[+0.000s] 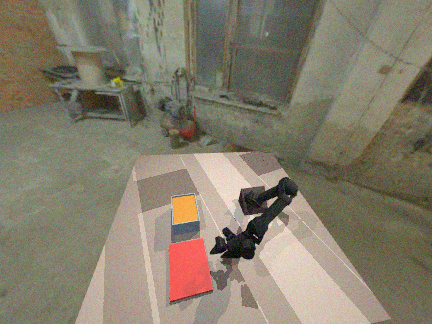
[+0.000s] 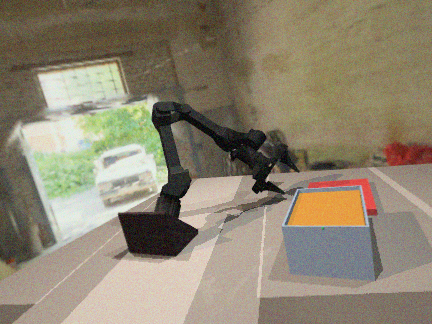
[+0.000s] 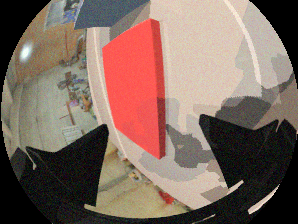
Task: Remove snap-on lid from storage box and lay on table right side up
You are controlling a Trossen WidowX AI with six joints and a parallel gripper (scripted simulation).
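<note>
Now: the red lid 130 mm ahead of my gripper tip, 50 mm below it and 10 mm to the right of it. From my gripper tip the other things lie so: storage box 290 mm to the right, 110 mm ahead, 10 mm below.
</note>
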